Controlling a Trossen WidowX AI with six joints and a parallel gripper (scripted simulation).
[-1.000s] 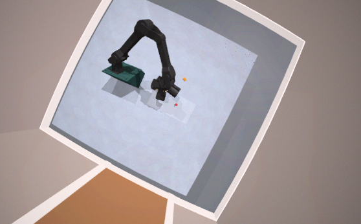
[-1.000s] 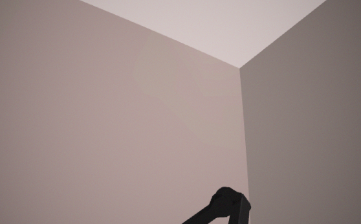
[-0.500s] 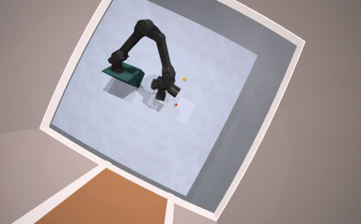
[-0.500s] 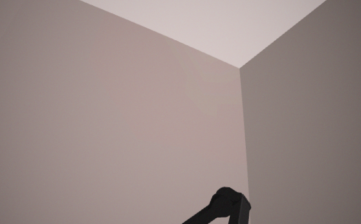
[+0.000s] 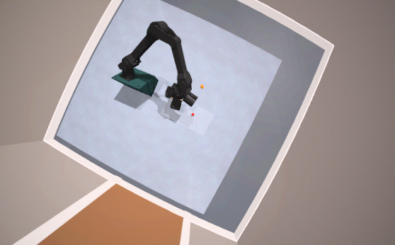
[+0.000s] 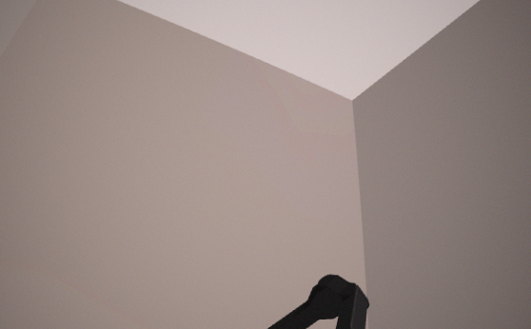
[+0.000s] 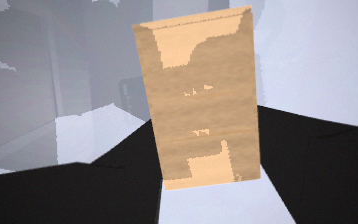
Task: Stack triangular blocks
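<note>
My gripper tip is 1 cm below the wooden triangular block and 1 cm short of it. Round my gripper tip: small orange marker 15 cm to the left, 10 cm ahead, 3 cm below.
</note>
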